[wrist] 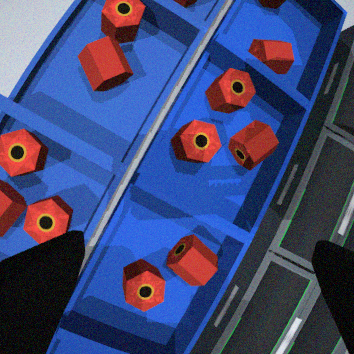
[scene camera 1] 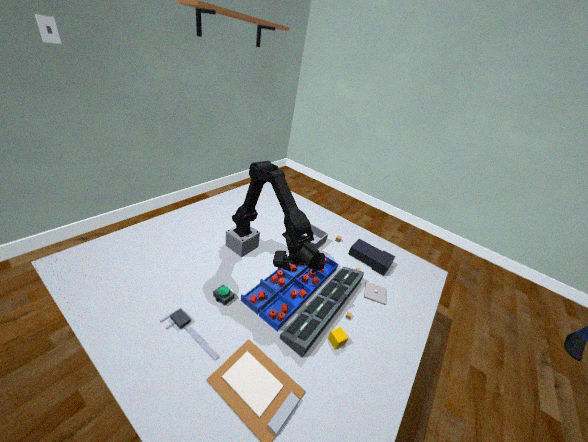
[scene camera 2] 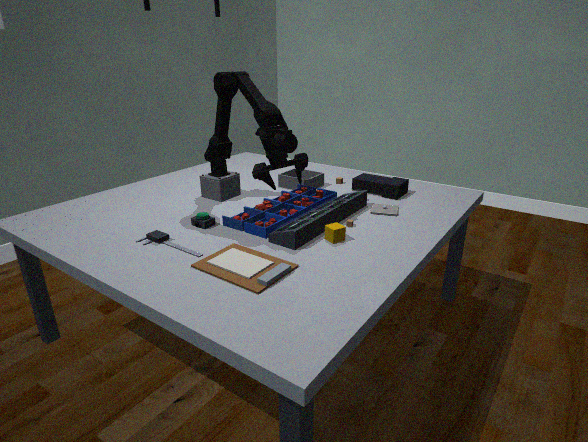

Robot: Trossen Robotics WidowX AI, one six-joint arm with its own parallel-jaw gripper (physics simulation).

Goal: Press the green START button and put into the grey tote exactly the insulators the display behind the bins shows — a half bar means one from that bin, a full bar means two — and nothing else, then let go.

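Note:
Red hexagonal insulators [scene camera 1: 272, 314] [scene camera 2: 270, 221] [wrist: 201, 141] stand or lie in two rows of blue bins [scene camera 1: 270, 322] [scene camera 2: 255, 230] [wrist: 165, 170]. My gripper [scene camera 1: 298, 263] [scene camera 2: 287, 186] [wrist: 201, 248] is open and empty above the bins. In the wrist view, two insulators lie just below the line between the fingertips, one upright and one tipped. The dark display [scene camera 1: 305, 327] [scene camera 2: 295, 240] [wrist: 320, 185] runs beside the bins; its light strips are too small to read as half or full. The green START button [scene camera 1: 223, 291] [scene camera 2: 202, 215] is on a dark base. The grey tote [scene camera 1: 321, 241] [scene camera 2: 315, 180] is partly behind the arm; its contents are hidden.
A black box [scene camera 1: 371, 257] [scene camera 2: 380, 186] stands at the back right. A yellow cube [scene camera 1: 338, 338] [scene camera 2: 335, 233] and a small tan block [scene camera 1: 349, 315] [scene camera 2: 350, 223] sit beside the display. A caliper [scene camera 1: 202, 342] [scene camera 2: 182, 248] and a clipboard [scene camera 1: 225, 378] [scene camera 2: 250, 286] lie nearer the front.

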